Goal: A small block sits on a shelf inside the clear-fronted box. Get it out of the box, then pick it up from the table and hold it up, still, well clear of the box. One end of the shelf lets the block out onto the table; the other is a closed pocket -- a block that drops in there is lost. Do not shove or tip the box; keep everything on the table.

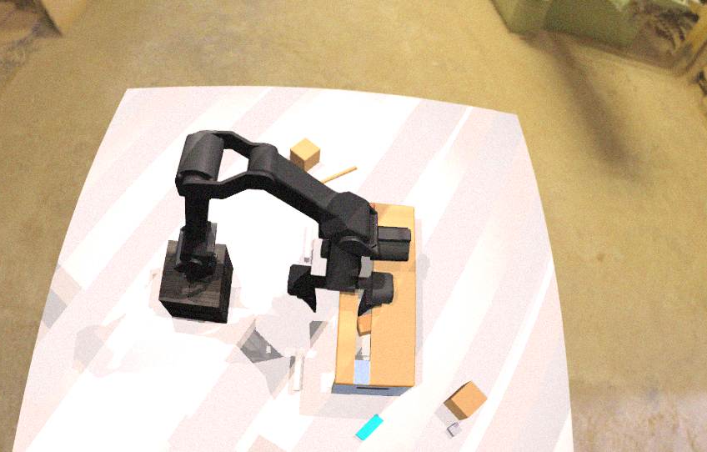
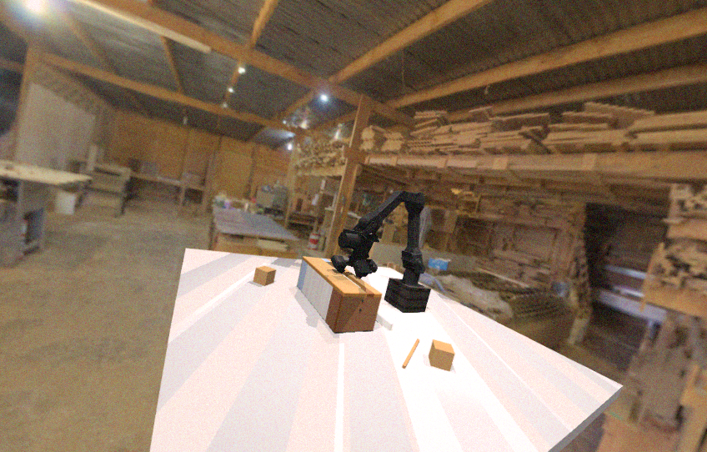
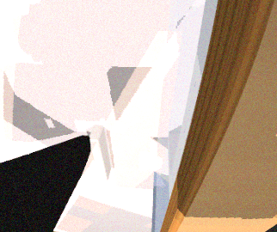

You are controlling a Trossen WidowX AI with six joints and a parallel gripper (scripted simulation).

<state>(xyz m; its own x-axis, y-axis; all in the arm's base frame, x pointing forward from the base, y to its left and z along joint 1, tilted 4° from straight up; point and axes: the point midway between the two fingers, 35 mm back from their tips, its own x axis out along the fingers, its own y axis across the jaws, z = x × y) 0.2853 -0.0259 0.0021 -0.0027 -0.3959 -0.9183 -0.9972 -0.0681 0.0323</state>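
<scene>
My gripper tip is now 3 cm short of the tan box, 4 cm to the right of it and 2 cm above it. Round my gripper tip: small block: 6 cm ahead, 2 cm to the right; cyan piece: 10 cm ahead, 22 cm to the right, 8 cm below; small grey block: 28 cm ahead, 21 cm to the right, 8 cm below.
</scene>
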